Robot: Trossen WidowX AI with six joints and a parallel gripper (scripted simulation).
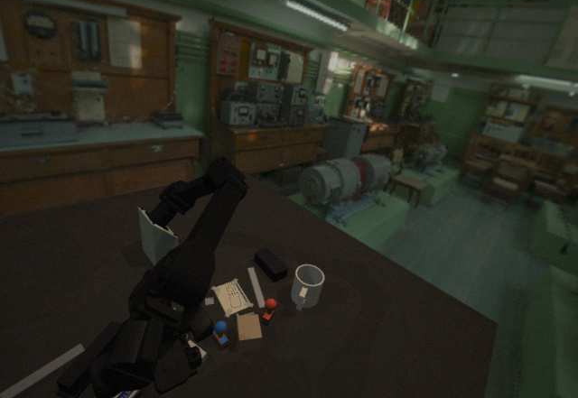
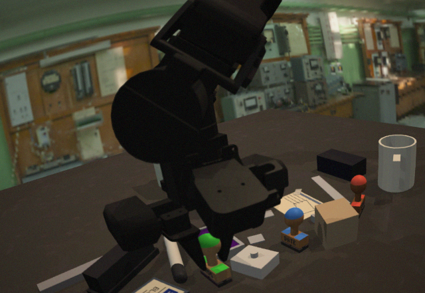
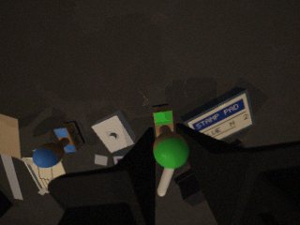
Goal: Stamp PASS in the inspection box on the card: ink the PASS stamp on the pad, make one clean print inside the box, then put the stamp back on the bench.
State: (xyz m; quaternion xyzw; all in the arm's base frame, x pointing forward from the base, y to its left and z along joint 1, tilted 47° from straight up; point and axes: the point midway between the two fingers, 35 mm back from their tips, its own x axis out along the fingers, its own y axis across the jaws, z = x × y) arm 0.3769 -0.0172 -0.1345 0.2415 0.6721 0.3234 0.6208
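The purple ink pad is 11 cm behind my gripper tip, 5 cm to the left of it and 5 cm below it. Round my gripper tip: stamp-pad box (9 cm to the right, 4 cm below, 2 cm behind); then white block (7 cm to the left, 4 cm below, 2 cm behind); then green-knobbed stamp (right at my gripper tip).
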